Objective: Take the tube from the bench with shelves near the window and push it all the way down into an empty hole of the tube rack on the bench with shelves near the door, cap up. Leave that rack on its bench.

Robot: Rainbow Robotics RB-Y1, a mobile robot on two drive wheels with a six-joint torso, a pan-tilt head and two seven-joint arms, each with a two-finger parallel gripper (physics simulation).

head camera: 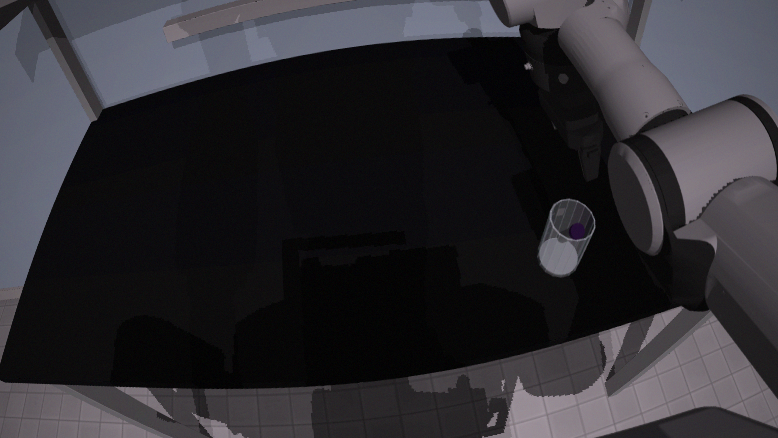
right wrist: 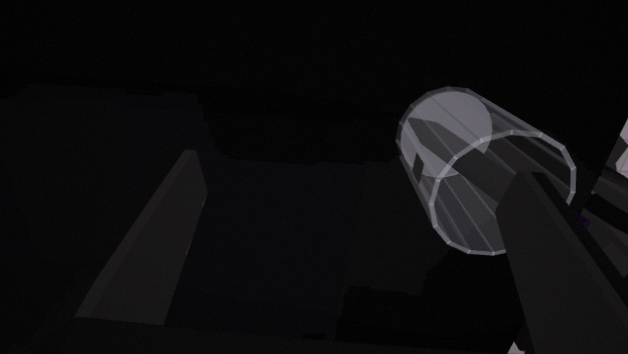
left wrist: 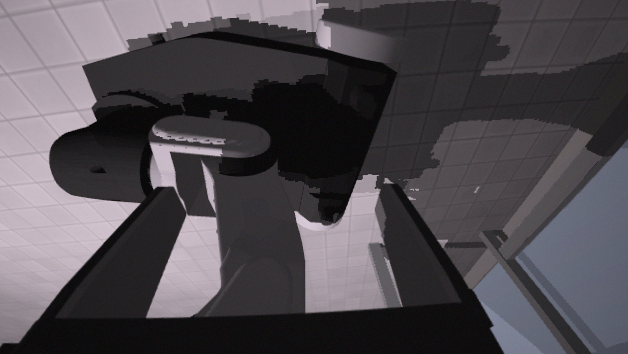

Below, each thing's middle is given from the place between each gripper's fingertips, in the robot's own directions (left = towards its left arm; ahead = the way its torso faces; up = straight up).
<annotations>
Now: the clear beaker [head camera: 559,256] 90 mm below my right hand, 80 mm behind it and 20 mm to the left of it. From my right hand the other things lie so: tube with purple cap [right wrist: 485,173] 80 mm below, 80 mm behind, 20 mm to the left.
I see the clear beaker 430 mm ahead of my left hand, 450 mm to the right of it and 390 mm above it. From my left hand the other things lie so: tube with purple cap: 430 mm ahead, 450 mm to the right, 400 mm above.
</annotations>
